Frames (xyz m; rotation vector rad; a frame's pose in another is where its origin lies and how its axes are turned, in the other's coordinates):
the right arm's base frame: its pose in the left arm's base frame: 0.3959 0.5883 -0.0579 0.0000 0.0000 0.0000
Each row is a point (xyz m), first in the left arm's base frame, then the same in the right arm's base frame.
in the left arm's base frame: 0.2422 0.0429 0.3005
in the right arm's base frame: -0.1537 -0.5454 0.3584
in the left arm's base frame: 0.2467 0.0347 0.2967
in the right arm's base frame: -0.1492 -0.5536 0.3546
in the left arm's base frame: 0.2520 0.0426 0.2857
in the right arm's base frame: -0.1439 -0.5457 0.3436
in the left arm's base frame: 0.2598 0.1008 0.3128
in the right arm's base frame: -0.1361 -0.4875 0.3707
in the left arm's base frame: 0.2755 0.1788 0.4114
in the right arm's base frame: -0.1204 -0.4095 0.4693
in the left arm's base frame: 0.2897 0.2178 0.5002
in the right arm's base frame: -0.1062 -0.3705 0.5581
